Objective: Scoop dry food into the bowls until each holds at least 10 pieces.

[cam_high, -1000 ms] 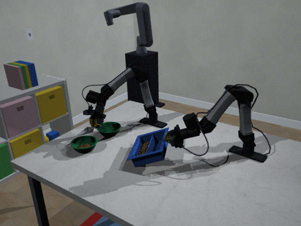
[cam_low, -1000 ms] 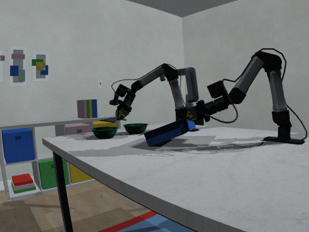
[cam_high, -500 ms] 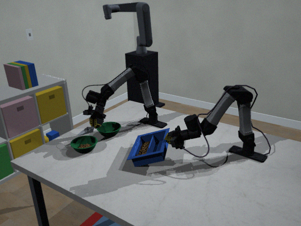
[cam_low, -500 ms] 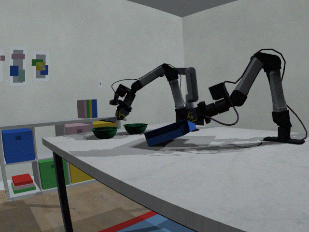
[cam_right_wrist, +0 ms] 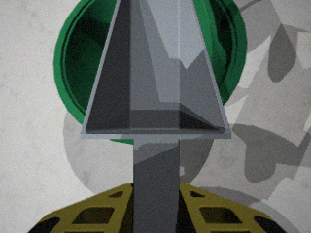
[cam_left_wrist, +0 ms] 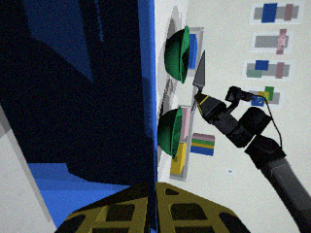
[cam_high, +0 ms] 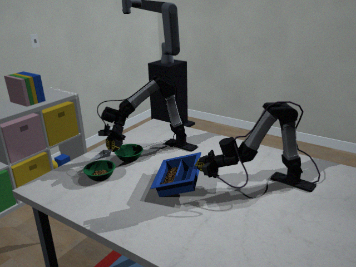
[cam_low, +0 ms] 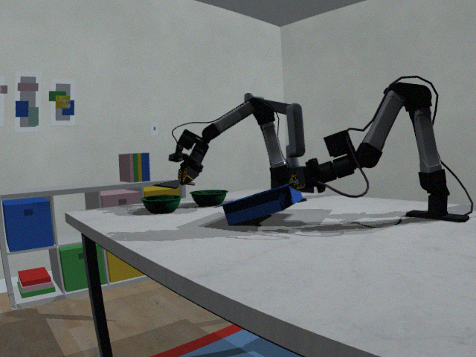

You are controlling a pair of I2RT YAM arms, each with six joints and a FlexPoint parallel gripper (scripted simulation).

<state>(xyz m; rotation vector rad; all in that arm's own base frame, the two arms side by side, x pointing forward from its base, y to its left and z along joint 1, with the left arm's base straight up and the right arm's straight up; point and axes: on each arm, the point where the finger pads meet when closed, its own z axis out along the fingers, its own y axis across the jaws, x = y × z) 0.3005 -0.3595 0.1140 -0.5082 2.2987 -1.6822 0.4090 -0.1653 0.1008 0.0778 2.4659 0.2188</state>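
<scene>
Right now my right hand is 40 mm short of the grey scoop. Also, from my right hand: blue box: 70 mm behind, 400 mm to the left, 30 mm below.
</scene>
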